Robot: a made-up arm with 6 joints. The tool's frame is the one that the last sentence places.
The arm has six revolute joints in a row. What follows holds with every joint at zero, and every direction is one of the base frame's.
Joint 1 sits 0.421 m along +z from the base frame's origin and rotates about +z.
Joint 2 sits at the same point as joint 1 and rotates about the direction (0, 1, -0.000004).
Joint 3 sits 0.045 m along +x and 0.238 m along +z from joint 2 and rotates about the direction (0, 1, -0.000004).
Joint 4 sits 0.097 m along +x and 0.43 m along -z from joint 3 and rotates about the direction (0, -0.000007, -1).
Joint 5 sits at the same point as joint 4 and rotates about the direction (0, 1, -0.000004).
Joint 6 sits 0.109 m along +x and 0.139 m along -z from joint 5 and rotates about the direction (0, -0.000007, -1).
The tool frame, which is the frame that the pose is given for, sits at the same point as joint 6; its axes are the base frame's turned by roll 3.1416, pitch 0 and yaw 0 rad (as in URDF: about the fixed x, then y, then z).
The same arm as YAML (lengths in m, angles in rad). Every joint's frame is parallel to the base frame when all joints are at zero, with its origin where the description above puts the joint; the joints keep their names.
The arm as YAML. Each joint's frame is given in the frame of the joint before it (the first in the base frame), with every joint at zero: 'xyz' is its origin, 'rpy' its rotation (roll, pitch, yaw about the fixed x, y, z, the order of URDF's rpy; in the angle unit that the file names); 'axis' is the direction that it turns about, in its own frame. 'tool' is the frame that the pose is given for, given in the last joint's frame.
units:
  length: m
  angle: rad
joints:
  - name: joint 1
    type: revolute
    origin:
      xyz: [0.0, 0.0, 0.421]
      rpy: [0.0, 0.0, 0.0]
    axis: [0.0, 0.0, 1.0]
  - name: joint 2
    type: revolute
    origin:
      xyz: [0.0, 0.0, 0.0]
      rpy: [0.0, 0.0, 0.0]
    axis: [0.0, 1.0, 0.0]
  - name: joint 3
    type: revolute
    origin:
      xyz: [0.045, 0.0, 0.238]
      rpy: [0.0, 0.0, 0.0]
    axis: [0.0, 1.0, 0.0]
  - name: joint 4
    type: revolute
    origin:
      xyz: [0.097, 0.0, -0.43]
      rpy: [0.0, 0.0, 0.0]
    axis: [0.0, 0.0, -1.0]
  - name: joint 5
    type: revolute
    origin:
      xyz: [0.0, 0.0, 0.0]
      rpy: [0.0, 0.0, 0.0]
    axis: [0.0, 1.0, 0.0]
  - name: joint 6
    type: revolute
    origin:
      xyz: [0.109, 0.0, -0.139]
      rpy: [0.0, 0.0, 0.0]
    axis: [0.0, 0.0, -1.0]
tool:
  origin:
    xyz: [0.0, 0.0, 0.0]
    rpy: [-3.1416, 0.0, 0.0]

